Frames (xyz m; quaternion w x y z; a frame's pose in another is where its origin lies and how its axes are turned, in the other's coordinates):
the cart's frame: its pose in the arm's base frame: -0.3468 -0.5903 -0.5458 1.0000 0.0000 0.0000 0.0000
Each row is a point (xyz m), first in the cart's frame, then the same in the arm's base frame.
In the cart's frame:
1: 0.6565 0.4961 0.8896
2: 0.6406 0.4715 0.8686
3: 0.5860 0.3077 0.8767
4: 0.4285 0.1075 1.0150
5: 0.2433 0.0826 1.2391
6: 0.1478 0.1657 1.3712
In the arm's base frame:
1: 0.3097 -0.0942 0.3438
2: 0.2938 -0.1188 0.3228
3: 0.2392 -0.2826 0.3309
4: 0.0817 -0.4828 0.4692
5: -0.1035 -0.5077 0.6933
6: -0.1990 -0.4246 0.8254

